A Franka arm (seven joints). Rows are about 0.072 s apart.
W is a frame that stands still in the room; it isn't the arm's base.
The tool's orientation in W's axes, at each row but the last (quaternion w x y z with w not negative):
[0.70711 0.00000 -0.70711 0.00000]
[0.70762 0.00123 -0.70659 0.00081]
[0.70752 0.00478 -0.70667 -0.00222]
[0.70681 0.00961 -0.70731 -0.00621]
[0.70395 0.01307 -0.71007 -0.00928]
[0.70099 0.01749 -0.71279 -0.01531]
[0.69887 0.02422 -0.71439 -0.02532]
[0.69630 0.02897 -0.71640 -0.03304]
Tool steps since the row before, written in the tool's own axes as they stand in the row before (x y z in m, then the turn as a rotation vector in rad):
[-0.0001 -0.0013 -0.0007 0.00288 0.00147 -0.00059]
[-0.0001 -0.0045 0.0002 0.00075 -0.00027 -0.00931]
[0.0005 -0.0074 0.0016 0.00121 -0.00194 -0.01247]
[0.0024 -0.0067 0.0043 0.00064 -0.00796 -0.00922]
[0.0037 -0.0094 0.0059 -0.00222 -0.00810 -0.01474]
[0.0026 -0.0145 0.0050 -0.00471 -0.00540 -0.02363]
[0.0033 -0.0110 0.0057 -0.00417 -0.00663 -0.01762]
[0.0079 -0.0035 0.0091 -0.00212 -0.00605 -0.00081]
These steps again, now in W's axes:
[0.0007 -0.0013 -0.0001 0.00059 0.00147 0.00288]
[-0.0002 -0.0045 -0.0001 0.00931 -0.00024 0.00074]
[-0.0016 -0.0074 0.0004 0.01248 -0.00191 0.00118]
[-0.0043 -0.0068 0.0022 0.00926 -0.00793 0.00047]
[-0.0059 -0.0095 0.0033 0.01480 -0.00795 -0.00235]
[-0.0050 -0.0146 0.0018 0.02372 -0.00511 -0.00456]
[-0.0058 -0.0112 0.0024 0.01770 -0.00636 -0.00424]
[-0.0093 -0.0041 0.0073 0.00084 -0.00585 -0.00262]

